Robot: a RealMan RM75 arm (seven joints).
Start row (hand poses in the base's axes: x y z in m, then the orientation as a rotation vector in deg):
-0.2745 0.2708 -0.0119 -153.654 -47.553 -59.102
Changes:
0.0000 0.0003 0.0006 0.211 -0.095 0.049
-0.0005 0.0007 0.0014 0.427 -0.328 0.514
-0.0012 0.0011 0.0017 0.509 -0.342 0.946
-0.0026 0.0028 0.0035 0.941 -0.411 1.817
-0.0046 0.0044 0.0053 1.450 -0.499 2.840
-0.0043 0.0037 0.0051 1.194 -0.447 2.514
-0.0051 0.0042 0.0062 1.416 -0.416 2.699
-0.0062 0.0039 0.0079 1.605 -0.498 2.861
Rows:
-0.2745 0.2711 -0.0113 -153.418 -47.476 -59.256
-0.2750 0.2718 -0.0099 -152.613 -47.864 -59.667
-0.2762 0.2729 -0.0082 -151.434 -48.725 -60.005
-0.2788 0.2757 -0.0047 -149.262 -50.329 -60.284
-0.2834 0.2801 0.0006 -145.901 -52.747 -60.477
-0.2877 0.2838 0.0057 -142.972 -54.884 -60.600
-0.2928 0.2880 0.0119 -139.716 -56.984 -60.638
-0.2990 0.2919 0.0198 -136.143 -59.064 -60.737

